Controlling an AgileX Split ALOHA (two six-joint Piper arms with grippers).
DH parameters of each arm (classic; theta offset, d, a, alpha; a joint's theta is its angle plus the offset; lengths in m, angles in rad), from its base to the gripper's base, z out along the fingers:
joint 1: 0 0.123 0 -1.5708
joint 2: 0.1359 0 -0.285 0
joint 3: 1.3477 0 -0.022 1.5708
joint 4: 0 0.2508 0 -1.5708
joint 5: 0 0 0.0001 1.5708
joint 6: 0 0.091 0 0
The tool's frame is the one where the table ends.
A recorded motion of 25 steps. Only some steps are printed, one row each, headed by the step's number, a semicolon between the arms.
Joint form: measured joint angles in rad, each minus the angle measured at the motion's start. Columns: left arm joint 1, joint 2, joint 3, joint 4, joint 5, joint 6; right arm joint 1, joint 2, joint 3, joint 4, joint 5, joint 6.
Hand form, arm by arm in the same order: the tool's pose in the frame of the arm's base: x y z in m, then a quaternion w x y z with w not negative. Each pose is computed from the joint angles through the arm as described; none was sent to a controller.
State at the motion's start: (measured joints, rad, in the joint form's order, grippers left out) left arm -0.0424 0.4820 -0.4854 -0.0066 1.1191 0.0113; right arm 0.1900 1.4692 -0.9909 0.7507 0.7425 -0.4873
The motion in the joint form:
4: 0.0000 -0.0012 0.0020 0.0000 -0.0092 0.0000; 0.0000 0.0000 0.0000 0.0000 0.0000 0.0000
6: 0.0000 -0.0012 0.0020 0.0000 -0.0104 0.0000; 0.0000 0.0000 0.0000 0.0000 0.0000 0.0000
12: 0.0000 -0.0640 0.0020 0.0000 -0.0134 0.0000; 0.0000 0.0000 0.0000 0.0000 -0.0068 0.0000
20: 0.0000 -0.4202 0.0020 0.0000 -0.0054 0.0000; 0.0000 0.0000 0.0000 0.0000 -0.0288 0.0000
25: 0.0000 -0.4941 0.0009 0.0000 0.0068 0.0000; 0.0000 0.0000 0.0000 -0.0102 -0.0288 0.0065
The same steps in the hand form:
4: 0.0628 -0.0032 0.2546 0.27180 0.02523 0.96200 -0.00747; 0.2815 0.0969 0.2654 0.24405 -0.10373 0.92639 0.26735
6: 0.0629 -0.0032 0.2547 0.27237 0.02522 0.96183 -0.00748; 0.2815 0.0969 0.2654 0.24405 -0.10373 0.92639 0.26735
12: 0.0547 -0.0029 0.2585 0.30387 0.02506 0.95235 -0.00799; 0.2821 0.0967 0.2655 0.24700 -0.10254 0.92608 0.26618
20: 0.0036 -0.0007 0.2685 0.46428 0.02386 0.88530 -0.01052; 0.2839 0.0960 0.2660 0.25651 -0.09867 0.92500 0.26239
25: -0.0078 -0.0002 0.2678 0.49185 0.02360 0.87029 -0.01094; 0.2838 0.0956 0.2657 0.25552 -0.09888 0.92610 0.25935

